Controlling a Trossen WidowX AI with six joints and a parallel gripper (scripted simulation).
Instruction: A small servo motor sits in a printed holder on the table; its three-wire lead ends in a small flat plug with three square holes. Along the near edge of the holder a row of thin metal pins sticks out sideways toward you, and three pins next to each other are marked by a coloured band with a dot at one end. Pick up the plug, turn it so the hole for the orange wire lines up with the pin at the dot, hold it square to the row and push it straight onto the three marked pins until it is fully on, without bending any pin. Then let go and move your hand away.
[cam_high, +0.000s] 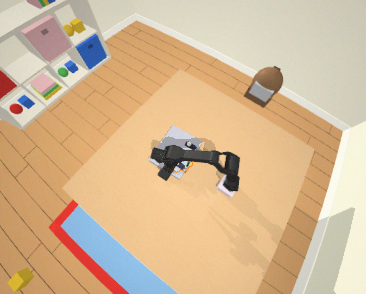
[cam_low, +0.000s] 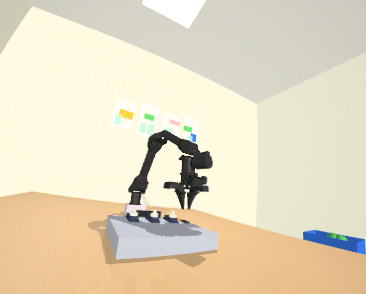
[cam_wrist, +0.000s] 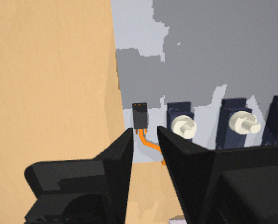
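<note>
Right now my gripper tip is 5 cm past the green band, 12 cm to the left of it and 2 cm above it. Round my gripper tip: grey printed holder (11 cm ahead, 10 cm to the right, 7 cm below).
</note>
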